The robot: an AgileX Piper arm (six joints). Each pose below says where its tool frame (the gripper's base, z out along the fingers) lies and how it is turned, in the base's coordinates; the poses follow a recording.
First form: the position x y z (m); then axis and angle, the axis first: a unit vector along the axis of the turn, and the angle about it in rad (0 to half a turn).
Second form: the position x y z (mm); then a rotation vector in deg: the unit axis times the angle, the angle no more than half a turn. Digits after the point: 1 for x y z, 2 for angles.
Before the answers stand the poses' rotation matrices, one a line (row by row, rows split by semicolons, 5 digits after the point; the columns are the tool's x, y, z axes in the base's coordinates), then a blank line. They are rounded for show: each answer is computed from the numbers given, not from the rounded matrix.
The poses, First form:
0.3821, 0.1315, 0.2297, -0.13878, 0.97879, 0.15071, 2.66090
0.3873, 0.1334, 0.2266, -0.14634, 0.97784, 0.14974, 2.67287
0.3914, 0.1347, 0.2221, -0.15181, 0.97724, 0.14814, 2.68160
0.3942, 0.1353, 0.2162, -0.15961, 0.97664, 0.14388, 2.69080
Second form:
-0.85034 -0.32597 0.41312; -0.18659 0.92081 0.34248; -0.49205 0.21414 -0.84382
-0.85163 -0.33840 0.40027; -0.20311 0.91705 0.34316; -0.48320 0.21094 -0.84972
-0.85236 -0.34706 0.39120; -0.21553 0.91469 0.34189; -0.47648 0.20710 -0.85445
-0.85170 -0.35888 0.38187; -0.23350 0.91226 0.33654; -0.46914 0.19746 -0.86077

382.1, 131.5, 229.7, -21.16, 149.22, 22.98
387.3, 133.4, 226.6, -22.41, 149.75, 22.93
391.4, 134.7, 222.1, -23.32, 150.15, 22.76
394.2, 135.3, 216.2, -24.61, 150.57, 22.18

